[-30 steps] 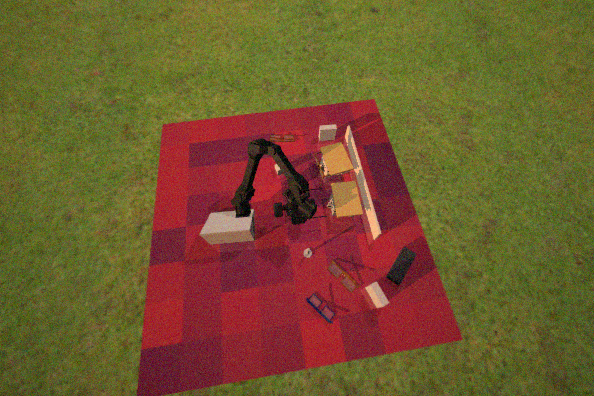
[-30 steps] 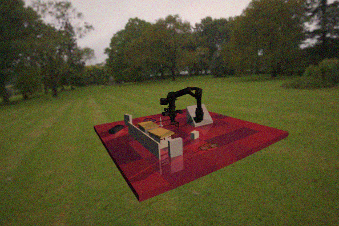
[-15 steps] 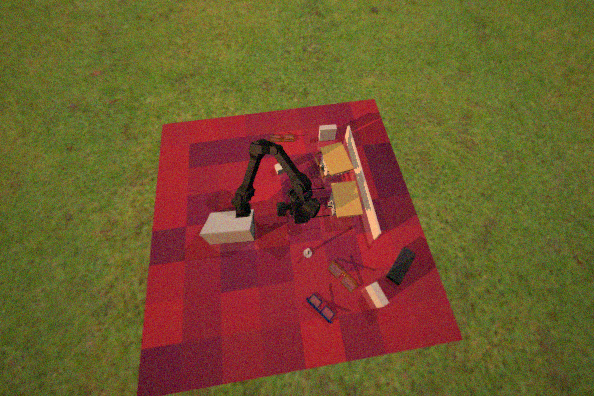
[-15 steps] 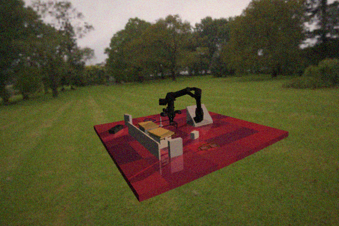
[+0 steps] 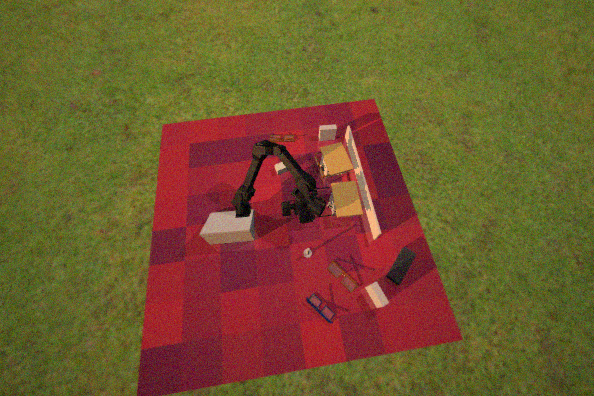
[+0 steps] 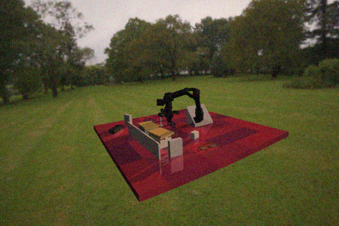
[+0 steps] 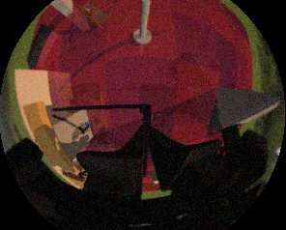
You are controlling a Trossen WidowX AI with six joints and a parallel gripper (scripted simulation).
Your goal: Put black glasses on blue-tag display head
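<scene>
My gripper tip is 19 cm short of the display head, 4 cm to the right of it and 1 cm above it. From my gripper tip the other things lie so: long pale wall 32 cm ahead, 15 cm to the left, 2 cm below; then small cube 28 cm to the left, 8 cm behind, 5 cm below; then small peg 17 cm to the right, 5 cm below.
</scene>
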